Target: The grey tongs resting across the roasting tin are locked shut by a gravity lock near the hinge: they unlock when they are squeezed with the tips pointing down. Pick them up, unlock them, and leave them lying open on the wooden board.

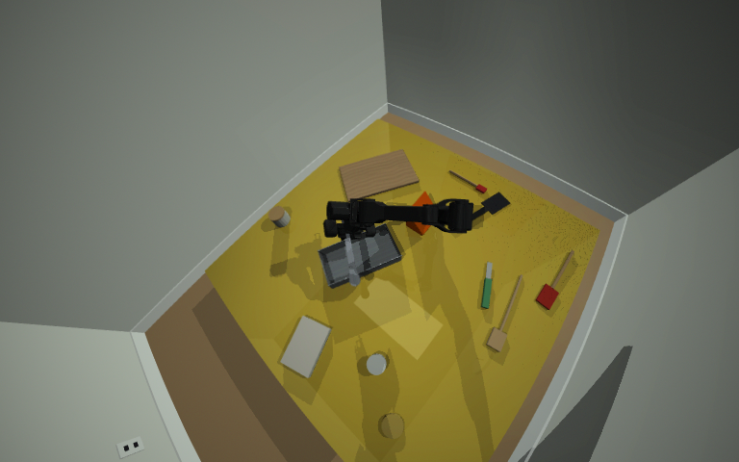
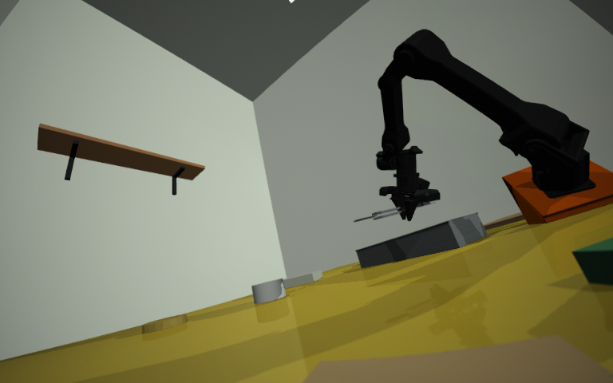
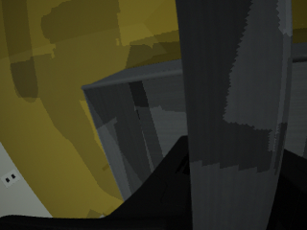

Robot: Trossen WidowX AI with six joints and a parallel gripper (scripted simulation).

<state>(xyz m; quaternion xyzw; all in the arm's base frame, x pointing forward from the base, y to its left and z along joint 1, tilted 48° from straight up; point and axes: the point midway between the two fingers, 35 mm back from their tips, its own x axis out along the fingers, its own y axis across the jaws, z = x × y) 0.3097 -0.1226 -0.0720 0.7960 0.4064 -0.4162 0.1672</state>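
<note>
Now: gripper tip 1 cm past the roasting tin, 6 cm to the right of it and 7 cm above it. Round my gripper tip: wooden board (38 cm behind, 20 cm to the right, 9 cm below); yellow lock piece (3 cm behind, 1 cm to the right, 3 cm above); white slab (37 cm ahead, 17 cm to the left, 9 cm below).
</note>
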